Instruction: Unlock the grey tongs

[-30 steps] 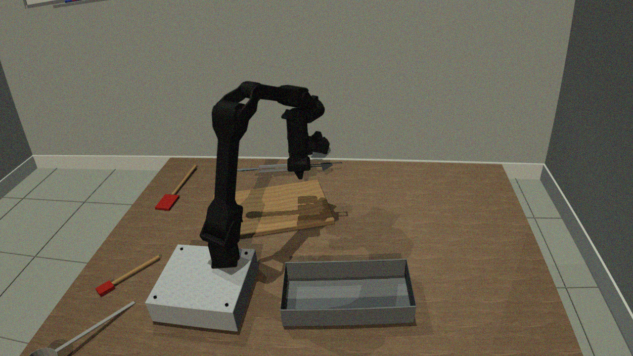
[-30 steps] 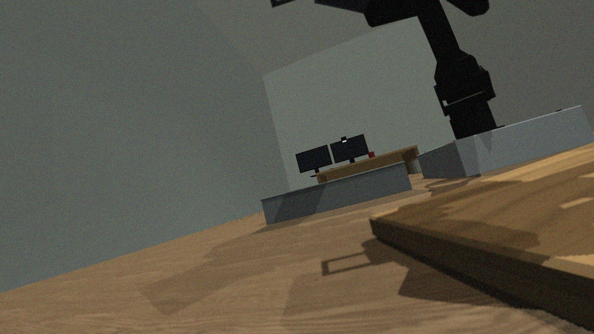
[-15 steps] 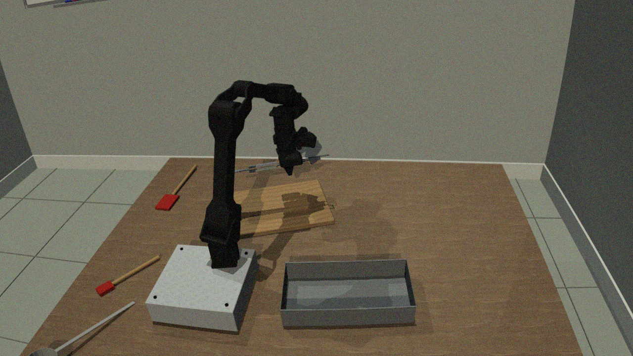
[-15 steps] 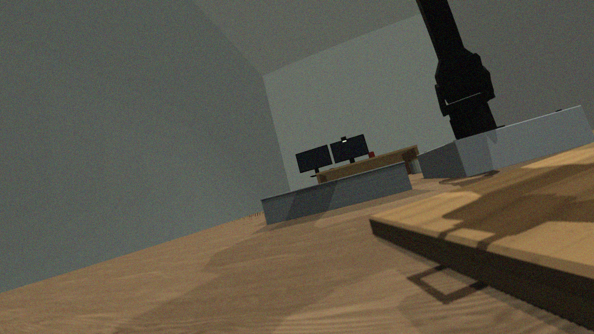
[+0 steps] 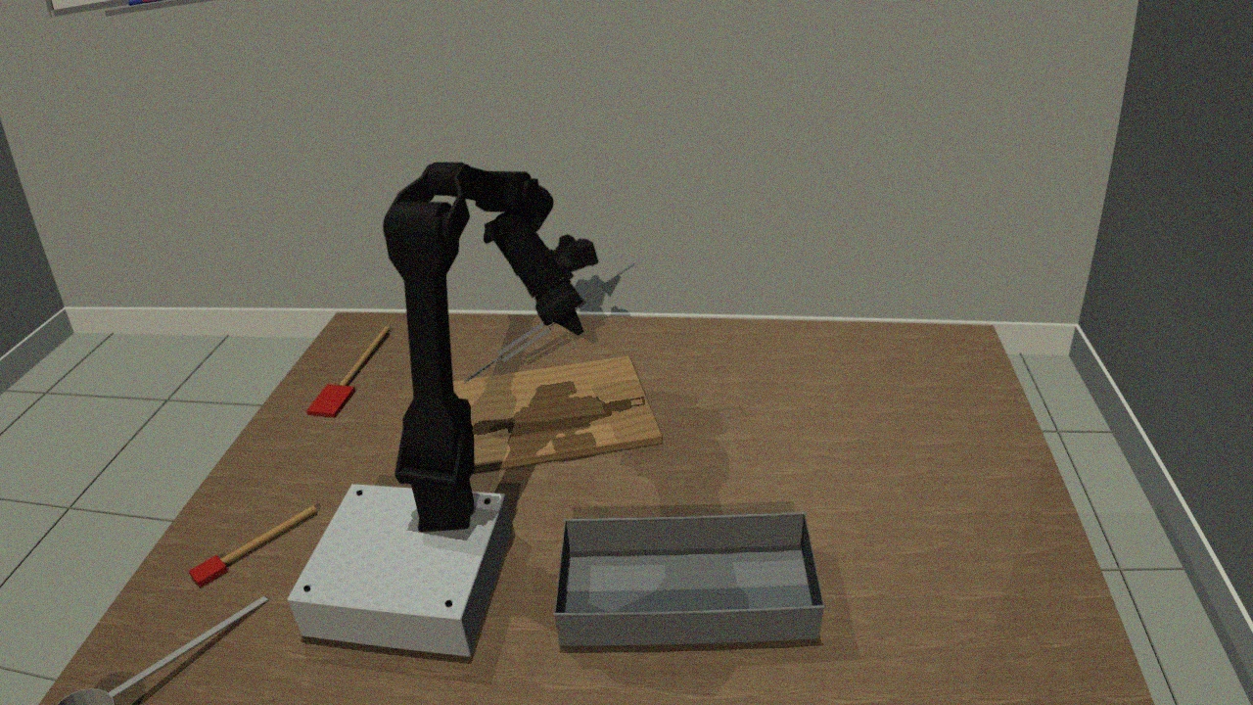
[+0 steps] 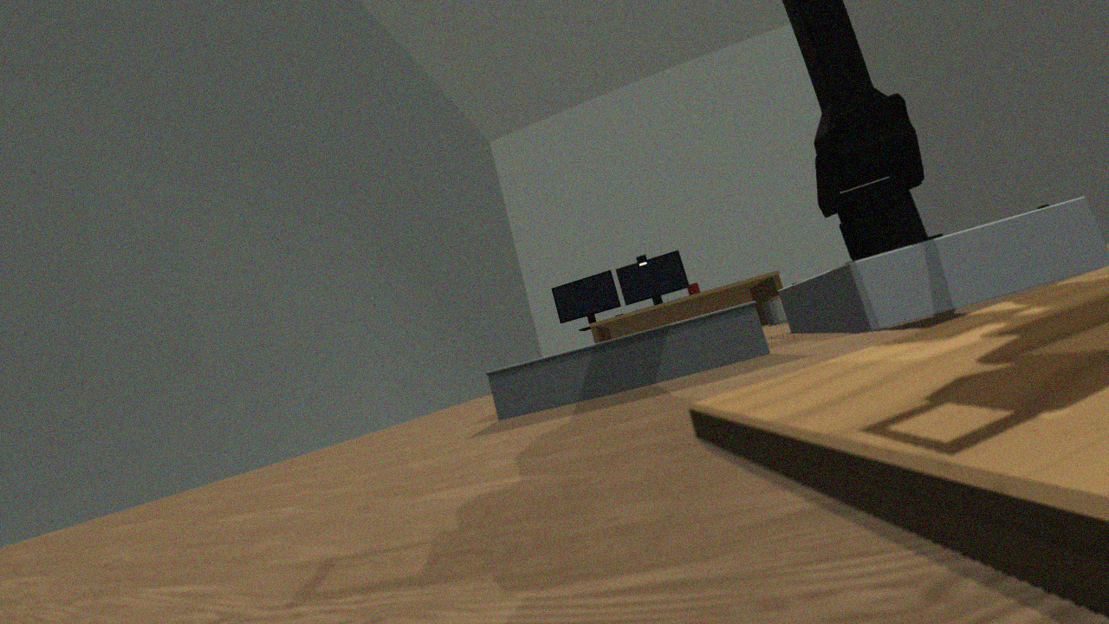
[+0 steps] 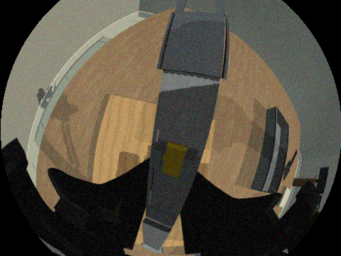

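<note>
The yellow lock piece is 50 mm above my gripper tip and 10 mm to the left of it. Round my gripper tip: roasting tin: 420 mm to the right, 120 mm below, 110 mm ahead; wooden board: 140 mm below, 80 mm behind, 10 mm to the right.
</note>
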